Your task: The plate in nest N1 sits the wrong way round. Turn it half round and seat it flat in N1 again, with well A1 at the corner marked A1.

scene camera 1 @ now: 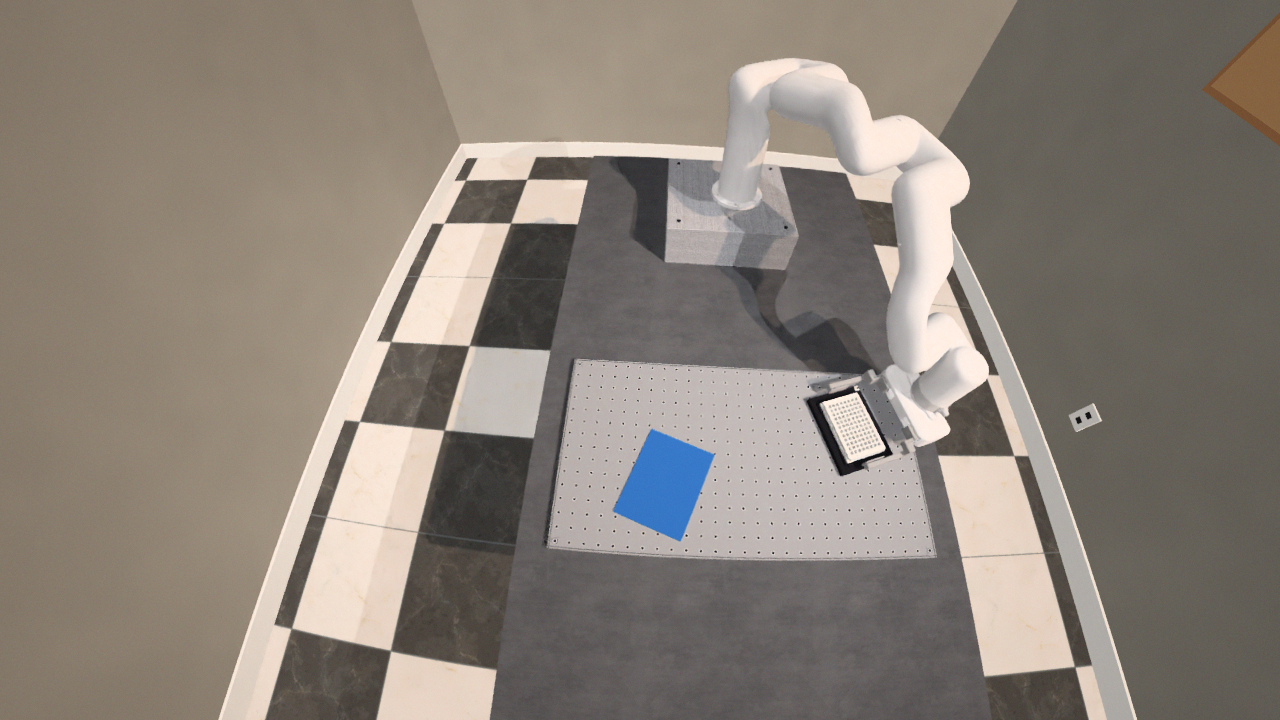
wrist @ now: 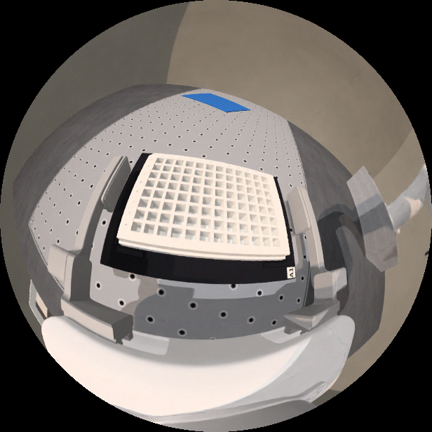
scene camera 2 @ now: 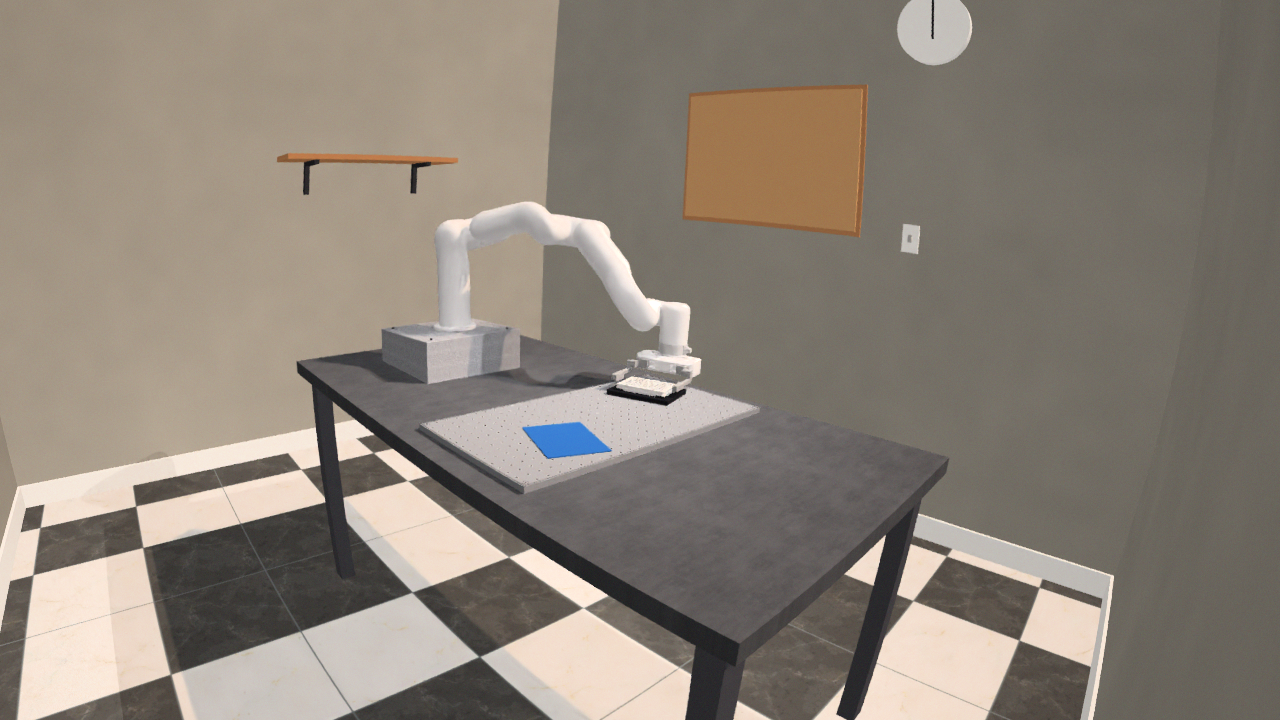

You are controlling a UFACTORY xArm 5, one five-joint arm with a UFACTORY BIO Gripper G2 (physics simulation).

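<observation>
The white well plate (scene camera 1: 853, 427) (scene camera 2: 648, 385) (wrist: 205, 205) lies in the black nest (scene camera 1: 830, 436) (scene camera 2: 637, 396) (wrist: 200, 270), wells up. The nest's A1 label (wrist: 291, 272) shows at its near right corner in the wrist view. I cannot tell which corner of the plate holds well A1, nor whether the plate sits fully down. My gripper (scene camera 1: 854, 424) (scene camera 2: 650, 379) (wrist: 208, 196) is open and empty. Its fingers stand wide, one beyond each short end of the plate, with a gap visible on both sides in the wrist view.
The nest stands on a grey perforated board (scene camera 1: 769, 501) (scene camera 2: 483, 447) (wrist: 100, 160). A flat blue rectangle (scene camera 1: 664, 484) (scene camera 2: 566, 439) (wrist: 217, 102) lies on the board, apart from the nest. The arm's grey base block (scene camera 1: 729, 246) (scene camera 2: 452, 353) (wrist: 372, 220) stands on the dark table (scene camera 1: 733, 626) (scene camera 2: 716, 501).
</observation>
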